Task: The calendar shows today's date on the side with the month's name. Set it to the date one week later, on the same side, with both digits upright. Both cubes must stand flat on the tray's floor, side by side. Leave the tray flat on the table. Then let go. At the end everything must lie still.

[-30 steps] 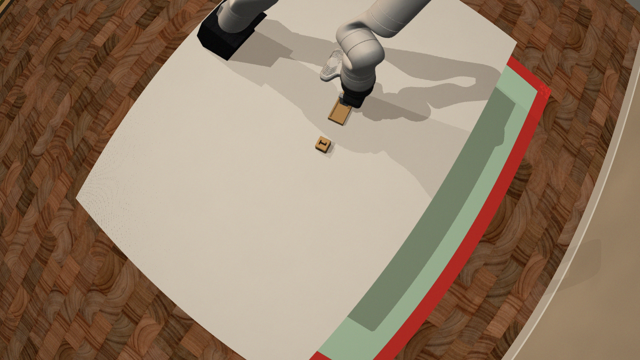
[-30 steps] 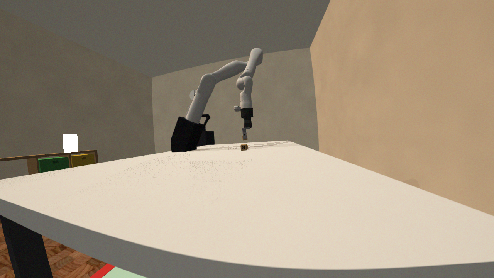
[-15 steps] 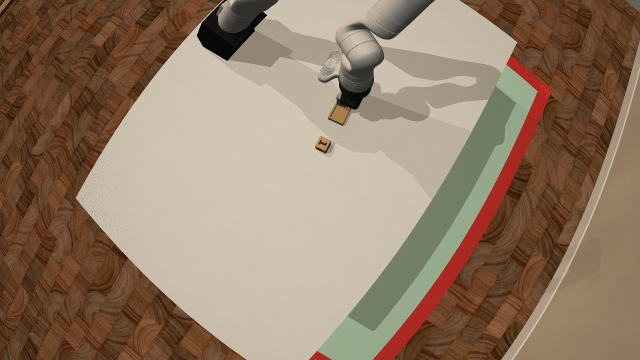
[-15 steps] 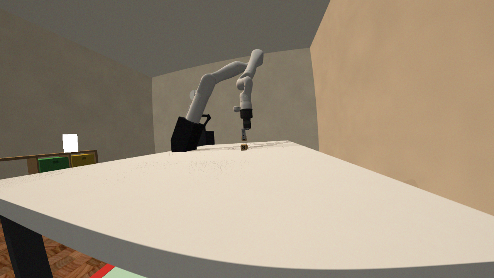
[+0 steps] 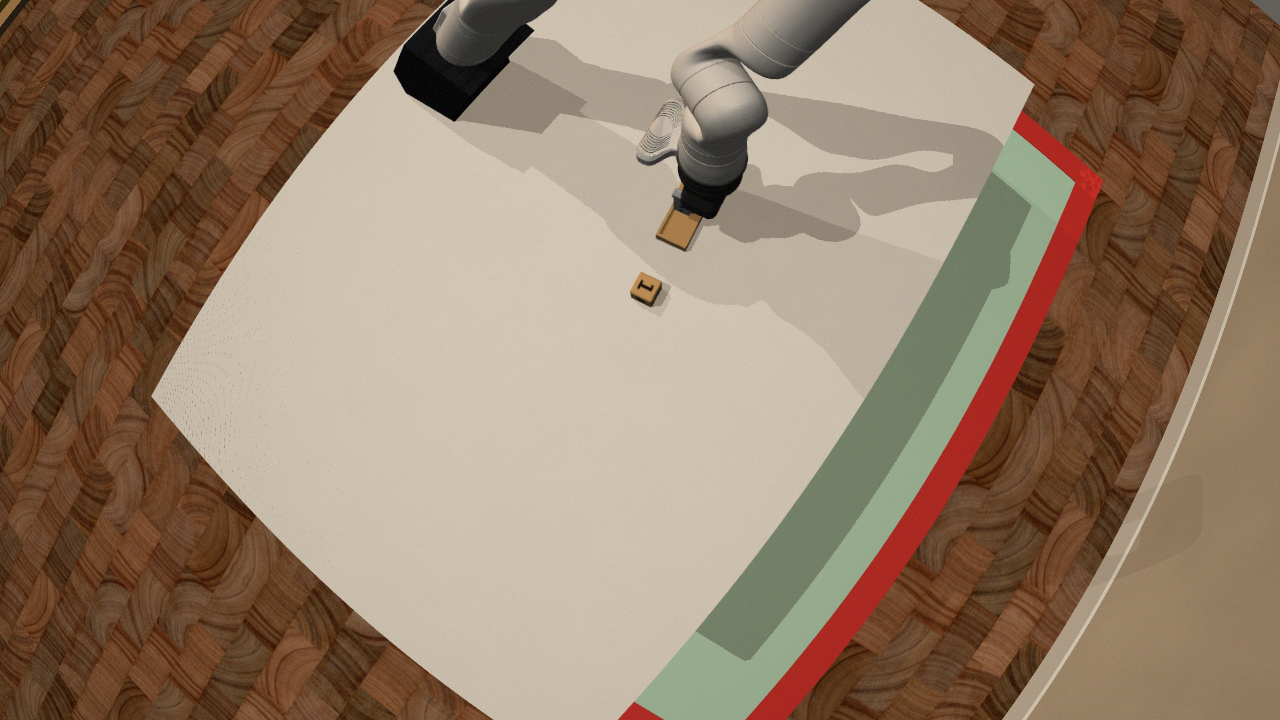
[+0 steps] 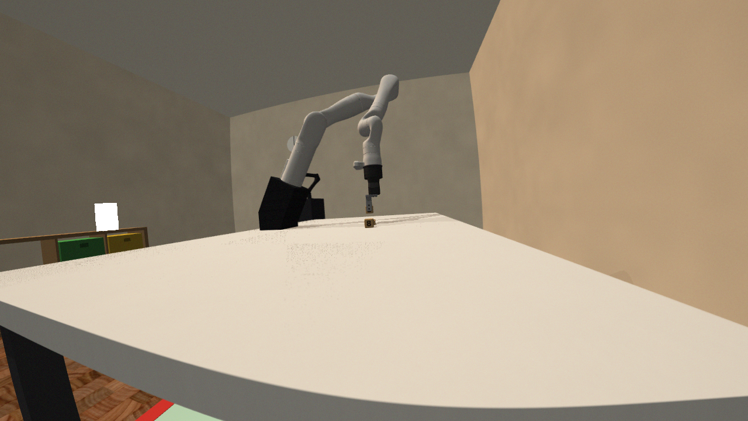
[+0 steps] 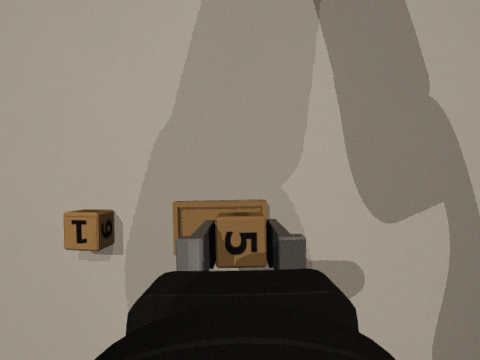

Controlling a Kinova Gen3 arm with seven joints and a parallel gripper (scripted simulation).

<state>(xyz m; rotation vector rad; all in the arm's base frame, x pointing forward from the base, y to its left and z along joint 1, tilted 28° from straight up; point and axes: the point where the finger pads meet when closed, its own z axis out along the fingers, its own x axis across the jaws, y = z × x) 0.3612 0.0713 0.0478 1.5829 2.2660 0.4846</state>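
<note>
My gripper is now 60 mm above the wooden tray, 20 mm to the left of it and 10 mm short of it.
</note>
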